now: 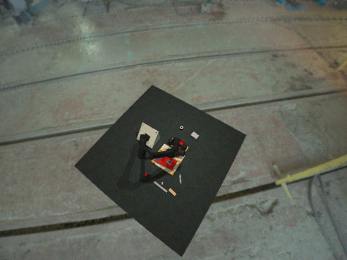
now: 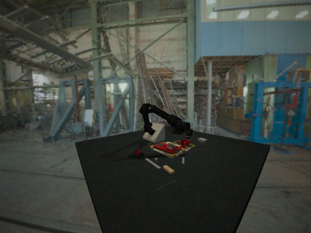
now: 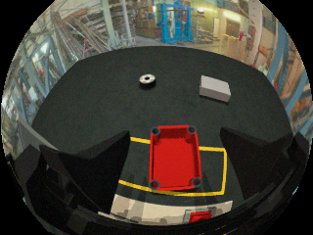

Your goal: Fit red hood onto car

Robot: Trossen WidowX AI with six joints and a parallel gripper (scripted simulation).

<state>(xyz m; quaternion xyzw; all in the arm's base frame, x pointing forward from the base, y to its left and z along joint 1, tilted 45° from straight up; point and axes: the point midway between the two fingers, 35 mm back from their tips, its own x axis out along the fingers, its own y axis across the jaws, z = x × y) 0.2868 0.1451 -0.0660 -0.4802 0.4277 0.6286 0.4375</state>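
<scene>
My gripper tip is 10 mm to the left of the red hood and 70 mm above it. From my gripper tip the other things lie so: grey bar (130 mm ahead, 450 mm to the right, 80 mm below); then grey engine block (50 mm ahead, 220 mm to the right, 60 mm below); then beige jig (20 mm ahead, 210 mm to the right, 70 mm below).
</scene>
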